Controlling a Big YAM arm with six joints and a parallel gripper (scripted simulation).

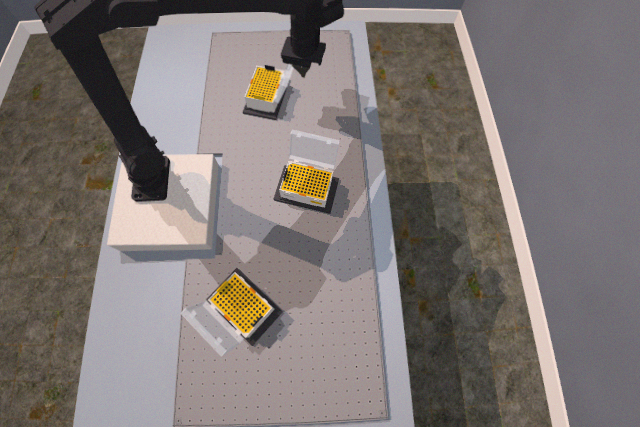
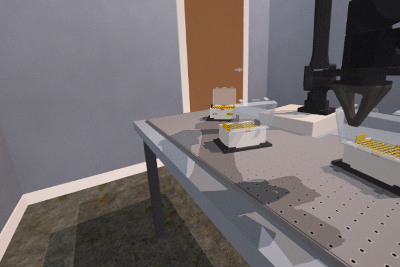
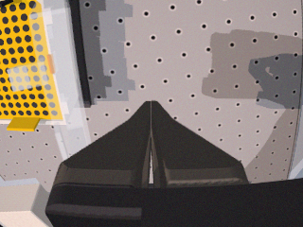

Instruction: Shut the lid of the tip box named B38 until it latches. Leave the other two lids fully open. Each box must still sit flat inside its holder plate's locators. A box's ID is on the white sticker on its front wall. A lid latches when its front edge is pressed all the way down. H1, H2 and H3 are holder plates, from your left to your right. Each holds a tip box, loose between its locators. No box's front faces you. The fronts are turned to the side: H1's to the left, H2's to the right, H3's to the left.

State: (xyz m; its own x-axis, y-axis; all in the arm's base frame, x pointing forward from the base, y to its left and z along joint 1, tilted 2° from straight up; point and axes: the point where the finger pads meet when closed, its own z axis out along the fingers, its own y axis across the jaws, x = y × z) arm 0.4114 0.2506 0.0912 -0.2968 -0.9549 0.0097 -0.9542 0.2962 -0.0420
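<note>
My hand is 110 mm past the yellow tip rack, 70 mm above it and 30 mm to the right of it. The rest, counted from my hand: tip box (270 mm to the right, 60 mm below, 10 mm behind); clear lid (220 mm to the right, 30 mm below, 10 mm ahead).
</note>
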